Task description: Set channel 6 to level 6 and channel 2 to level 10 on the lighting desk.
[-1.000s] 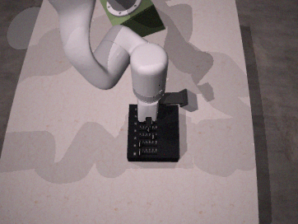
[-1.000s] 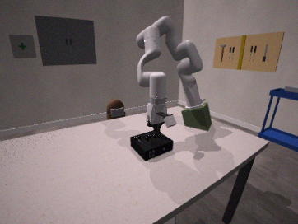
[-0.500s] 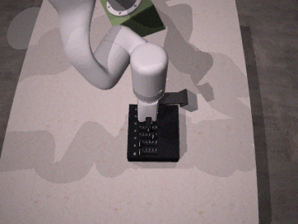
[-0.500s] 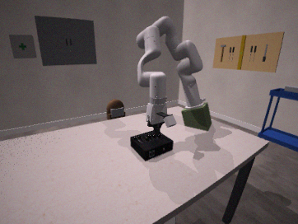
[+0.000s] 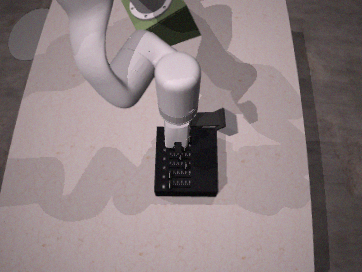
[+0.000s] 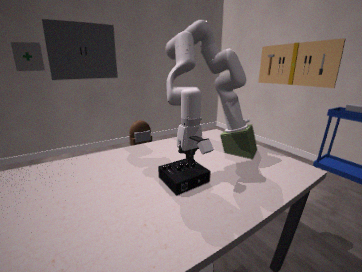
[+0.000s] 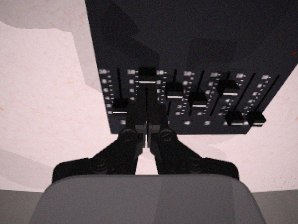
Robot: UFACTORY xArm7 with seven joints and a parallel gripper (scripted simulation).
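My gripper is now 20 mm past the channel 1 fader cap, 10 mm to the left of it and 10 mm above it. From my hand the other things lie so: channel 3 fader cap 20 mm to the left, 20 mm ahead, 10 mm below; channel 4 fader cap 40 mm ahead, 10 mm to the left, 10 mm below; channel 2 fader cap 30 mm to the left, 10 mm below.
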